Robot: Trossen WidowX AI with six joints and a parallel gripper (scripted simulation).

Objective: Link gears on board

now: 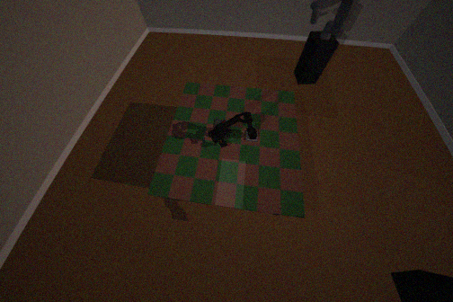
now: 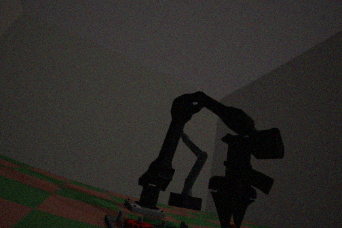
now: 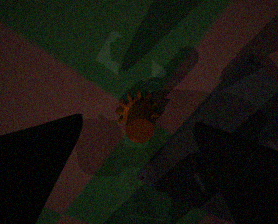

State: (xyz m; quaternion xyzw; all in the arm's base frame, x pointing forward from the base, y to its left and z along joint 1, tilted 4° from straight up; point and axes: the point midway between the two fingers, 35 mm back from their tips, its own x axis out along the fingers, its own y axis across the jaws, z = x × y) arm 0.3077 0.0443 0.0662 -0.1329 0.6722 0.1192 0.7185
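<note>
The orange gear lies 1 cm below my gripper tip. Also, from my gripper tip: red gear 4 cm behind, 20 cm to the right, 1 cm below; yellow gear 1 cm behind, 12 cm to the right, 1 cm below.
</note>
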